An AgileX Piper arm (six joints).
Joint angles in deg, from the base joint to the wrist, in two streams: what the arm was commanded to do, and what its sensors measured. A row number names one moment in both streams.
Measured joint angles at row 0:
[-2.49 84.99 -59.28 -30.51 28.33 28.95]
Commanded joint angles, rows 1 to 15:
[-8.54 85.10 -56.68 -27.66 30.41 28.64]
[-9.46 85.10 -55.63 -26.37 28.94 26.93]
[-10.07 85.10 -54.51 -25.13 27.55 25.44]
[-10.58 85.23 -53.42 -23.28 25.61 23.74]
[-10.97 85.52 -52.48 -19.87 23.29 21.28]
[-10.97 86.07 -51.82 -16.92 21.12 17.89]
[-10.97 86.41 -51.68 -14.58 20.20 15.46]
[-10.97 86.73 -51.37 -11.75 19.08 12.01]
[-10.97 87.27 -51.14 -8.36 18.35 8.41]
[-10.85 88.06 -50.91 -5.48 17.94 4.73]
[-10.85 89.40 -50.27 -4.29 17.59 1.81]
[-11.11 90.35 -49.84 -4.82 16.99 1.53]
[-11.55 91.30 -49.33 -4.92 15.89 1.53]
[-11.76 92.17 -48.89 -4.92 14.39 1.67]
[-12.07 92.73 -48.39 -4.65 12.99 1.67]
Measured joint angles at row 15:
[-10.70 90.12 -50.10 -5.76 17.41 3.79]
